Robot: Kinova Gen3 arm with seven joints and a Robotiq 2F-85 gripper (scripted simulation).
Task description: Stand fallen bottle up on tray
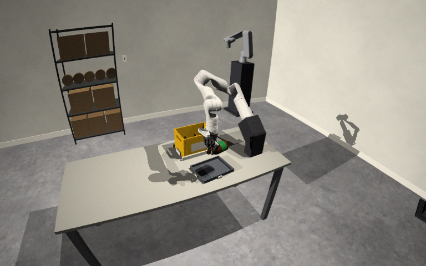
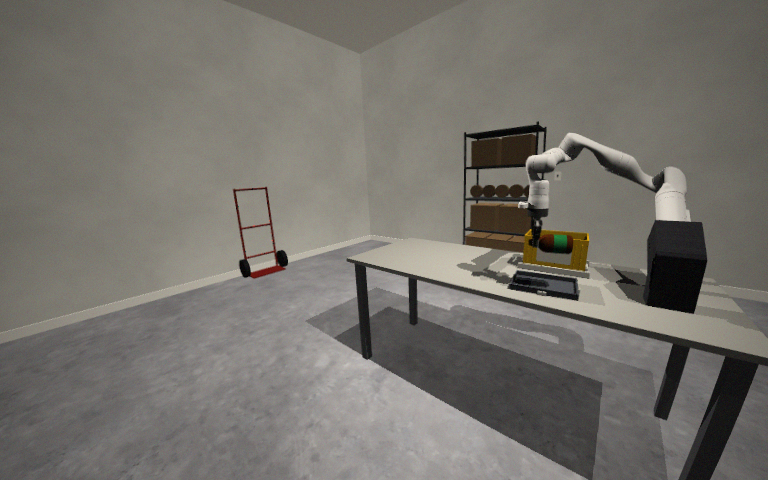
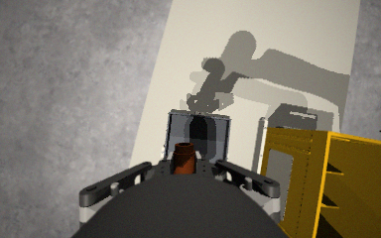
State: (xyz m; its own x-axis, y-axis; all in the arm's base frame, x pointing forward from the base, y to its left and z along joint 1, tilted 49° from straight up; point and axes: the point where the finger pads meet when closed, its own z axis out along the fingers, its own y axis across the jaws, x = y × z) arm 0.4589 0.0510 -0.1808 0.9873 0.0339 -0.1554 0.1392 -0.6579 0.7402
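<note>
Now: hand 50 mm past the bottle and 10 mm to the left of it. The rest, counted from my hand: yellow crate (70 mm behind, 330 mm to the right, 120 mm below); then tray (50 mm behind, 40 mm to the right, 190 mm below).
</note>
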